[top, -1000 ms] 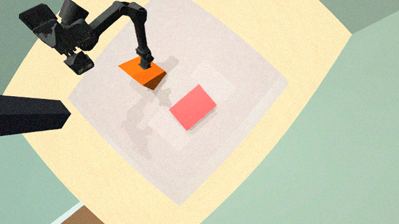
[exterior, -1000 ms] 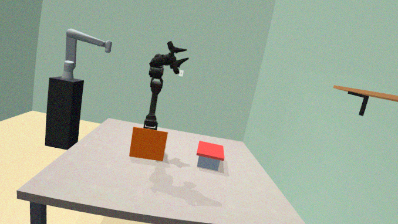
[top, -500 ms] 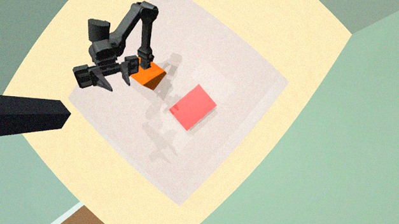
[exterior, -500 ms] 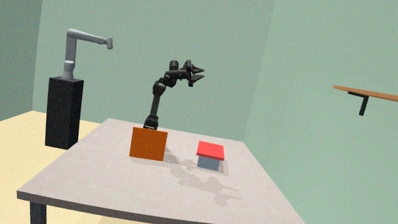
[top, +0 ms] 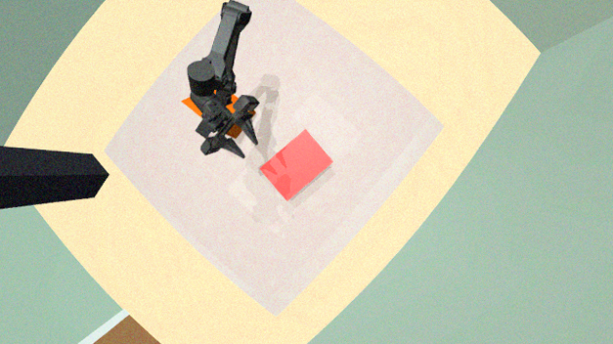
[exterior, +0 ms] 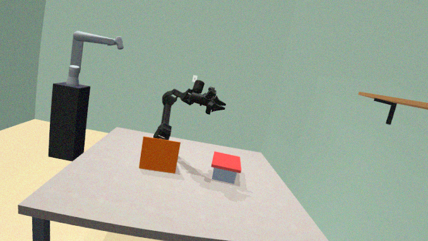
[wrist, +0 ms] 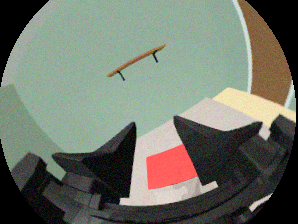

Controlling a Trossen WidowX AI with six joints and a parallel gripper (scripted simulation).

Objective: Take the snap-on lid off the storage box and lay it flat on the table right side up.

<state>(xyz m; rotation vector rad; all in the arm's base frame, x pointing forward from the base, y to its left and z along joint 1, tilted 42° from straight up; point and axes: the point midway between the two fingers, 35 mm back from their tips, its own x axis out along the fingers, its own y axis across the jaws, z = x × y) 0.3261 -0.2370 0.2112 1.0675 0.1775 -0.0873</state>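
The red lid lies 9 cm ahead of my gripper tip, 5 cm to the left of it and 34 cm below it. The rest, counted from my gripper tip: storage box (9 cm ahead, 5 cm to the left, 39 cm below).
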